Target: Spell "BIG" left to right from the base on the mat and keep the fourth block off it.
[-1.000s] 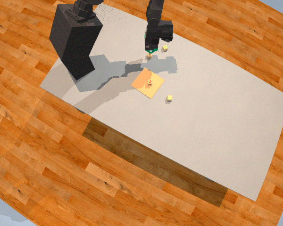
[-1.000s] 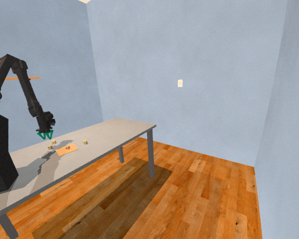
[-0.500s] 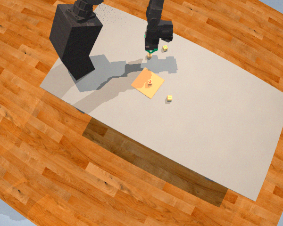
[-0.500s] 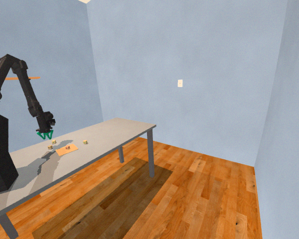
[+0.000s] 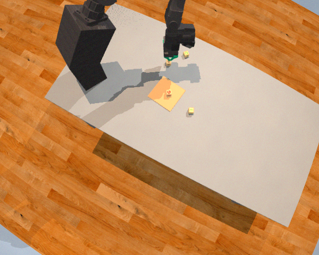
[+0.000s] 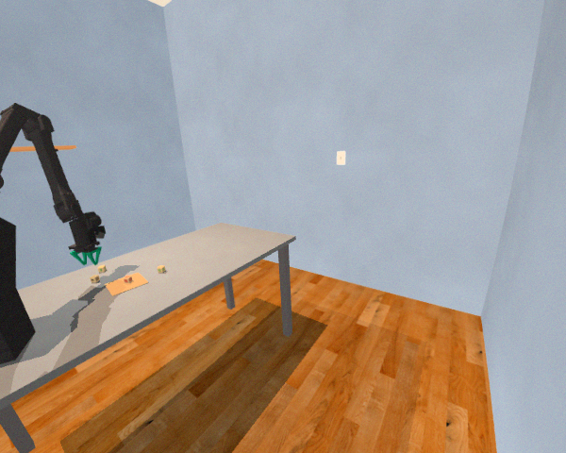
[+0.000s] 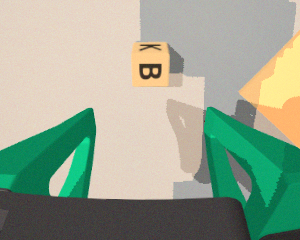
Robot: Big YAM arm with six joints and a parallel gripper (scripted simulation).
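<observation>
Now: the mat 14 cm to the right of my hand, 11 cm ahead of it and 9 cm below it. From my hand the other things lie so: block (10 cm to the left, 8 cm below, 3 cm ahead).
</observation>
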